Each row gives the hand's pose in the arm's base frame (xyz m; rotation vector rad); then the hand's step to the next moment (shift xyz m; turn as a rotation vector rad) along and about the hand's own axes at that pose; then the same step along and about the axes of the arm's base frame.
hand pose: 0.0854 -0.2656 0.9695 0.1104 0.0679 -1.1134
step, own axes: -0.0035 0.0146 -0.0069 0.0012 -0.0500 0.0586
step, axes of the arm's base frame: 0.0116 0.0103 -0.0057 -0.0444 -0.0301 0.0553
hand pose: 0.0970 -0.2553 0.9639 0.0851 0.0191 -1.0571
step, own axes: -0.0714 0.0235 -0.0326 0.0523 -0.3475 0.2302
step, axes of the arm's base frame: -0.0138 0.0761 -0.0270 -0.2826 -0.2334 0.2053
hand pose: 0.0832 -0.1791 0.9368 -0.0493 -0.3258 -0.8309
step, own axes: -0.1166 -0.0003 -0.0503 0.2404 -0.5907 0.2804
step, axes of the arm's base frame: -0.0601 0.0749 -0.0831 -0.3559 -0.5242 0.2897
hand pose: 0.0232 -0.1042 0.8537 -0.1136 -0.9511 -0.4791
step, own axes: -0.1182 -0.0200 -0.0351 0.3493 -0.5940 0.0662
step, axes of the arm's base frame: -0.0397 0.0123 -0.1178 -0.1429 -0.6288 0.2519
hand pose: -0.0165 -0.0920 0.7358 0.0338 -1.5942 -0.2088
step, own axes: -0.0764 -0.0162 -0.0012 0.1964 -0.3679 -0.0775
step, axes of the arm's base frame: 0.0023 -0.0045 -0.0779 0.0300 -0.3997 0.1387
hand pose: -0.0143 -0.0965 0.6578 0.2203 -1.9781 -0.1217
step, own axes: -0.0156 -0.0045 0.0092 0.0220 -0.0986 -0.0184
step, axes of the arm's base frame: -0.0018 -0.0013 -0.0185 0.0179 -0.1007 0.0088
